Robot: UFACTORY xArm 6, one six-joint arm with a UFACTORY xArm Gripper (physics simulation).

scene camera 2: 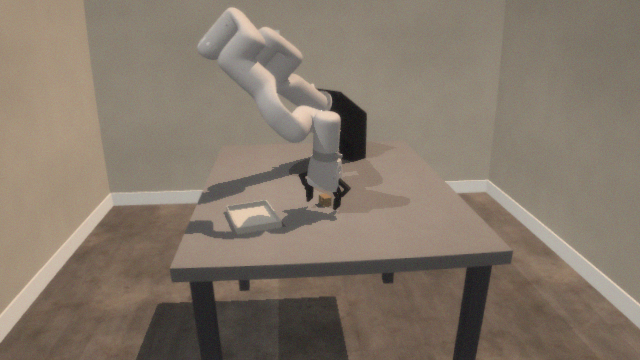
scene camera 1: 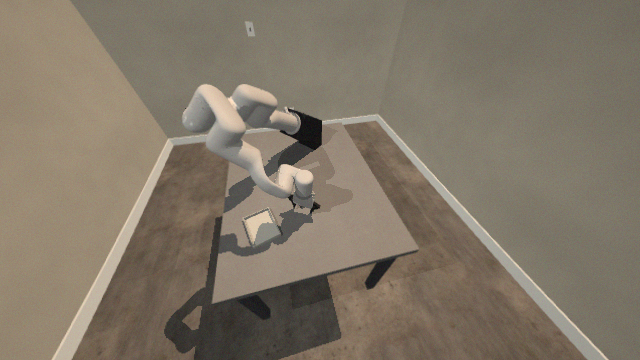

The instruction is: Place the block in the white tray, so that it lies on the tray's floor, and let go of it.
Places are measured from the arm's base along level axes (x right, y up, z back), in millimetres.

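Pixels of known places: gripper, between the fingertips: [scene camera 2: 322, 203] [scene camera 1: 303, 208]; arm's base, origin of its link: [scene camera 2: 319, 106] [scene camera 1: 292, 123].
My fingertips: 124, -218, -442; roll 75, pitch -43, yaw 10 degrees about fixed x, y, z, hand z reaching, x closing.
Observation:
Ahead of a thing's pixels: the offset from my fingertips to its top centre, as dx, dy, dz. Level surfaces: height alone.
A small orange-brown block {-19, +11, +36} [scene camera 2: 325, 200] sits on the table in scene camera 2, between the spread fingers of my gripper. In scene camera 1 the block is hidden behind the gripper. My gripper [scene camera 1: 303, 208] [scene camera 2: 323, 202] is open and points down, low over the table, with one finger on each side of the block. The white tray {+220, +1, -6} [scene camera 1: 269, 243] [scene camera 2: 257, 229], a shallow square with low walls, stands on the table to the left of the gripper in both views. Part of its floor lies in the arm's shadow.
The grey table {dy -19} [scene camera 1: 350, 235] [scene camera 2: 400, 235] carries the tray and the block. The arm's black base [scene camera 1: 311, 131] [scene camera 2: 354, 125] stands at the back of the table. The white arm [scene camera 1: 225, 125] [scene camera 2: 250, 75] arches above the table's left part.

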